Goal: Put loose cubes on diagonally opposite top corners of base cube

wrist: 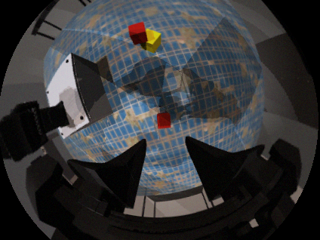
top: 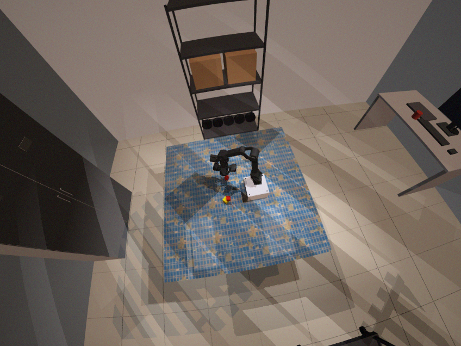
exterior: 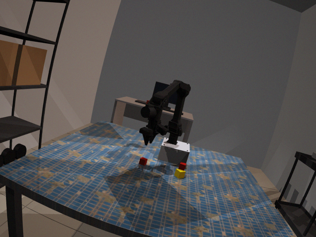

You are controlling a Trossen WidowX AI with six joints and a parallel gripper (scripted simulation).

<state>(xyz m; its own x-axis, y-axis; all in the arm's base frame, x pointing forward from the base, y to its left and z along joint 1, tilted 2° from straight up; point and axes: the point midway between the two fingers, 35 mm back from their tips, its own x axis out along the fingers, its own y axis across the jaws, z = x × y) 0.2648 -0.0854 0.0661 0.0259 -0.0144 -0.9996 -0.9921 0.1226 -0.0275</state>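
My gripper tip is now 10 mm short of the yellow cube, 210 mm to the right of it and 100 mm above it.
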